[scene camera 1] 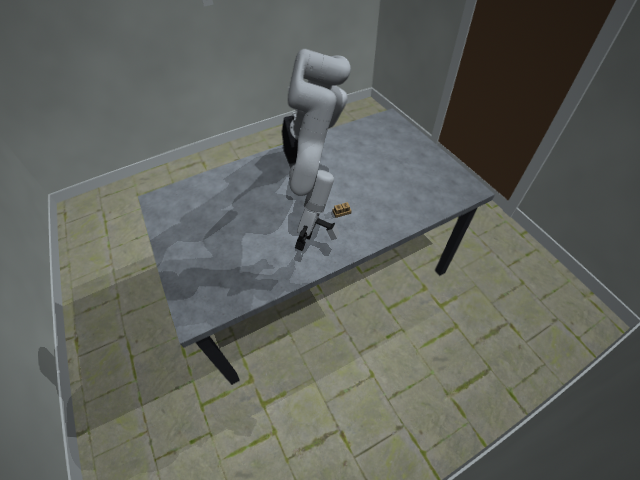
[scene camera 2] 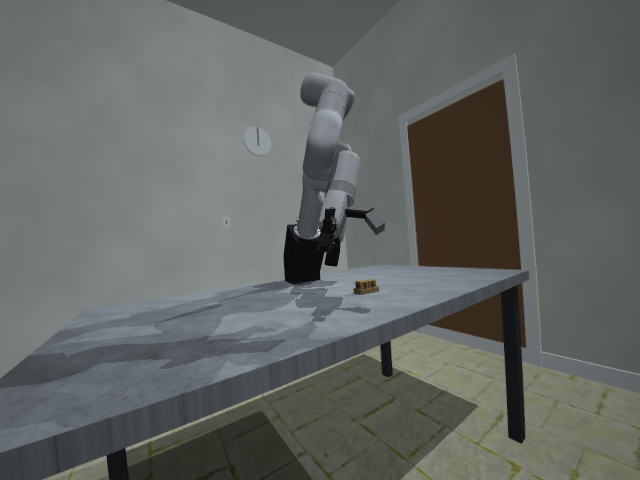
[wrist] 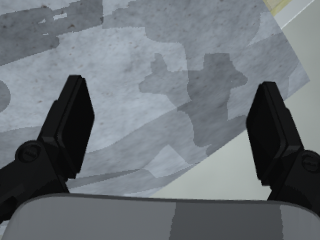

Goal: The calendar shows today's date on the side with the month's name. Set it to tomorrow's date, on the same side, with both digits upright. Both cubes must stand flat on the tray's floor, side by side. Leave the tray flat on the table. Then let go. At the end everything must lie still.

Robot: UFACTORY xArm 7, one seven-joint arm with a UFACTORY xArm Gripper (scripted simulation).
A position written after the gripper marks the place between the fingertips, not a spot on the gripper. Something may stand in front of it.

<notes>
In view: the gripper [scene camera 2: 327,259].
The gripper also shows in scene camera 1 [scene camera 1: 302,243] and in the wrist view [wrist: 171,98].
</notes>
